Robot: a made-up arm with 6 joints.
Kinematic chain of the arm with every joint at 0, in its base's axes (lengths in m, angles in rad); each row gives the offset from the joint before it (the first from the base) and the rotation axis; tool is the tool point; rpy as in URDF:
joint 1: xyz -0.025 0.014 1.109 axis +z
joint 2: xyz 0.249 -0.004 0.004 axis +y
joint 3: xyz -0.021 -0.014 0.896 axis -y
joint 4: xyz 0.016 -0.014 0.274 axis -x
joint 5: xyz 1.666 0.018 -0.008 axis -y
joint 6: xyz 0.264 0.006 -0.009 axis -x
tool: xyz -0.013 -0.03 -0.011 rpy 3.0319 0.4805 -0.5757
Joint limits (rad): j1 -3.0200..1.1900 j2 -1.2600..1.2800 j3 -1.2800..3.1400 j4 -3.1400..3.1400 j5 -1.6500..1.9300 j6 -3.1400..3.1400
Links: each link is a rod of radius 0.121 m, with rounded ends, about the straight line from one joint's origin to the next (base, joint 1, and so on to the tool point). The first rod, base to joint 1, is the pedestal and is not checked.
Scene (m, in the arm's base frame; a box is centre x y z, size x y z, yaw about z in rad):
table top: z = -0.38
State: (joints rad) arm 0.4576 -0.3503 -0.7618 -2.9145 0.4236 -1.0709
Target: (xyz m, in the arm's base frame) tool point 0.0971 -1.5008 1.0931
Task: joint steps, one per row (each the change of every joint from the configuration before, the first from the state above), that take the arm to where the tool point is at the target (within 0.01 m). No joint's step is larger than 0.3 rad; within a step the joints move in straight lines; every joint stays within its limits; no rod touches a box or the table.
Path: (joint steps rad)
1: -0.2701 -0.0279 -0.0418 0.0151 0.0319 -0.0043
2: -0.2700 -0.0279 -0.0418 0.0151 0.0318 -0.0044
3: -0.2701 -0.0279 -0.0418 0.0151 0.0319 -0.0043
4: -0.2701 -0.0280 -0.0417 0.0151 0.0318 -0.0043
5: -0.2701 -0.0279 -0.0418 0.0151 0.0319 -0.0043
6: -0.2700 -0.0279 -0.0418 0.0151 0.0319 -0.0044
7: -0.2701 -0.0279 -0.0418 0.0151 0.0318 -0.0043

